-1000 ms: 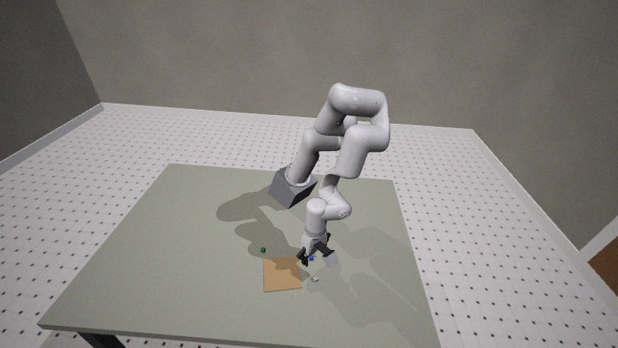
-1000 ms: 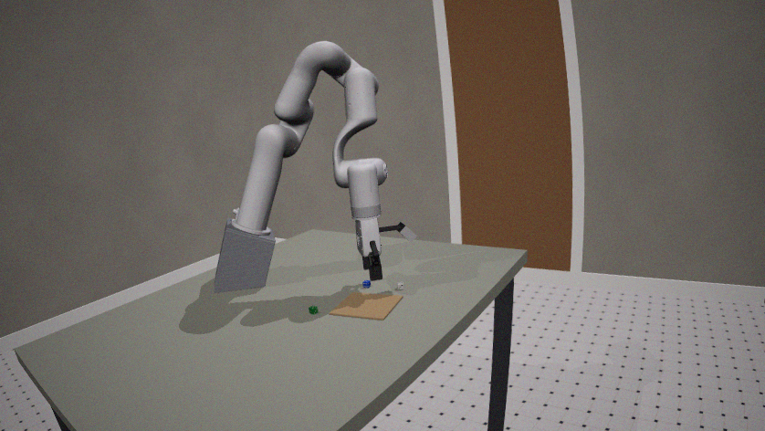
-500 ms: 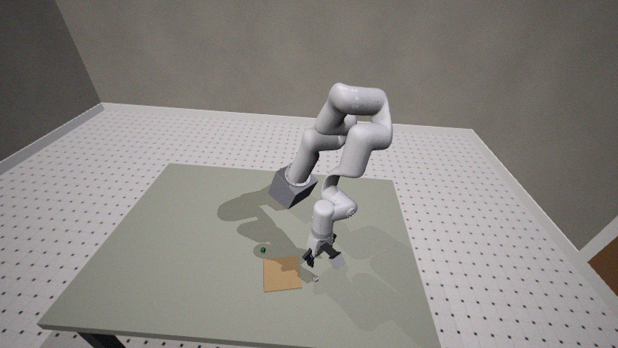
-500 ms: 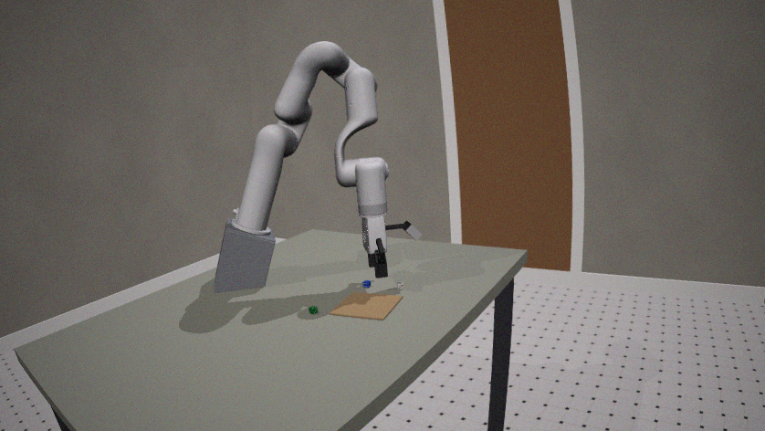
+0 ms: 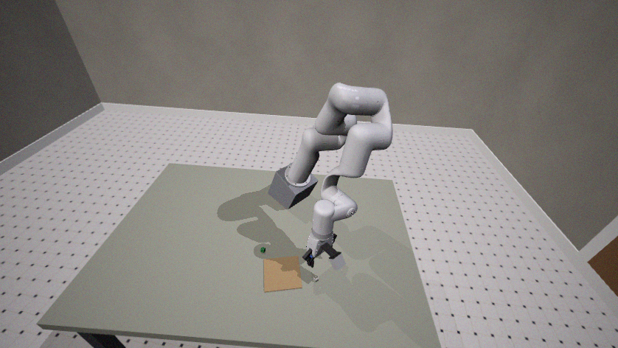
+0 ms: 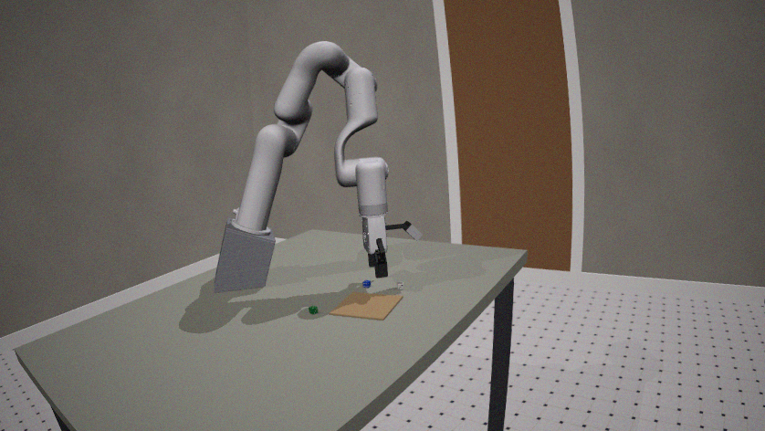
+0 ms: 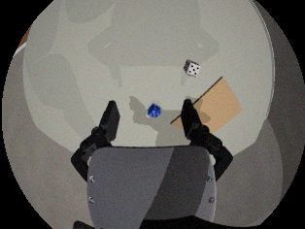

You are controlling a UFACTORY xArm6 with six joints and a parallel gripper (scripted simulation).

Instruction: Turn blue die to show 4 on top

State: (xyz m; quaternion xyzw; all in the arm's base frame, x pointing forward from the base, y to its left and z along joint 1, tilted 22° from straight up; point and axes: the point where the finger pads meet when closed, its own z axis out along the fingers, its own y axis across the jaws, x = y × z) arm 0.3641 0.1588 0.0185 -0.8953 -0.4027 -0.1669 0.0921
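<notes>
My hand is 40 mm above the blue die, 30 mm to the left of it and 20 mm past it. From my hand the other things lie so: white die: 70 mm ahead, 40 mm below; tan mat: 130 mm to the right, 70 mm ahead, 40 mm below; green die: 240 mm to the right, 40 mm below, 20 mm behind.
</notes>
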